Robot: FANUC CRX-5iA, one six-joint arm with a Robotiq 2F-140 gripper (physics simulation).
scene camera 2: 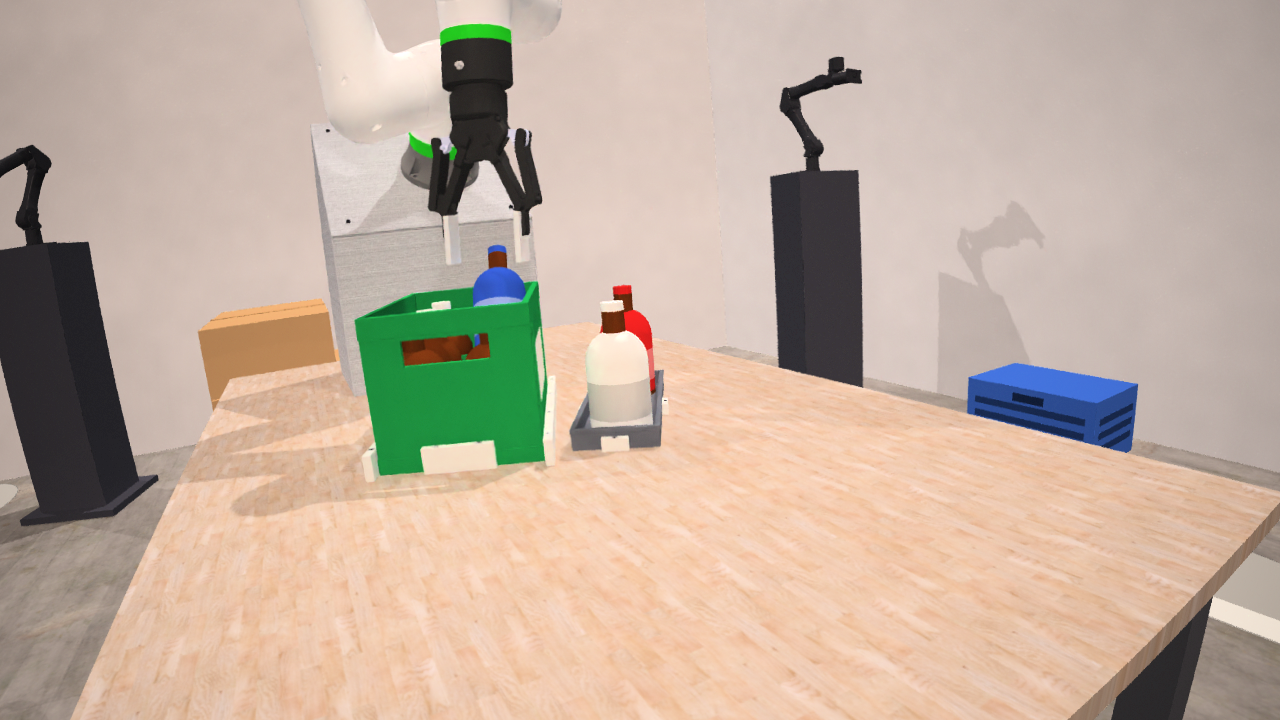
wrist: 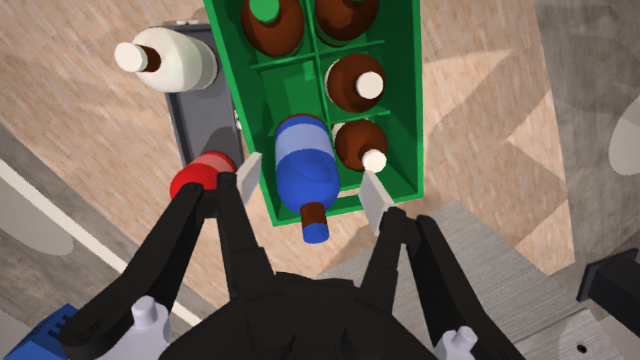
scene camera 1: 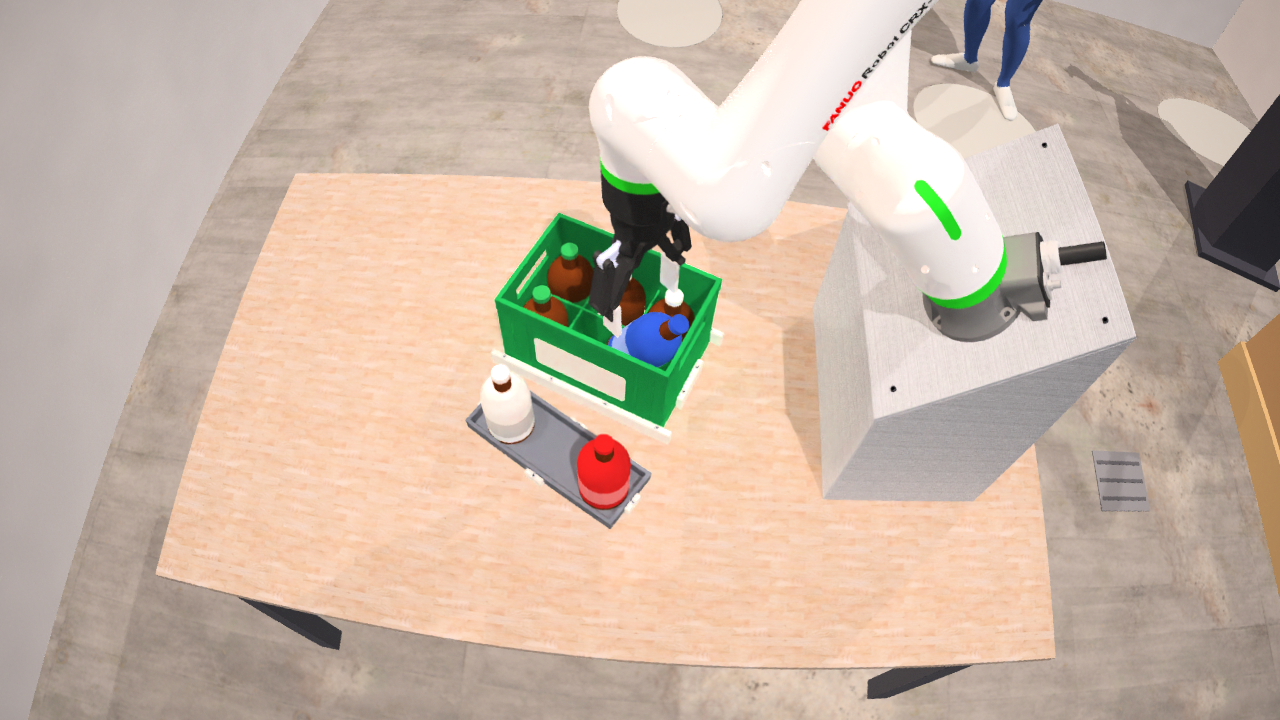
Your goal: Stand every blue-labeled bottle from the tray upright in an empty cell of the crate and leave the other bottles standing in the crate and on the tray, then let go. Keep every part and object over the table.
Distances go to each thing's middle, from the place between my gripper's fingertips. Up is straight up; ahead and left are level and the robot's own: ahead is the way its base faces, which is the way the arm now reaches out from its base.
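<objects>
From my hand, the blue-labeled bottle [scene camera 1: 655,337] is 6 cm below, 2 cm behind and 1 cm to the left. Then there's a red bottle [scene camera 1: 603,465], which is 13 cm below my hand, 18 cm to the left of it and 2 cm behind it. The white bottle [scene camera 2: 617,369] is also 13 cm below my hand, but that one's 15 cm ahead of it and 13 cm to the left of it.
</objects>
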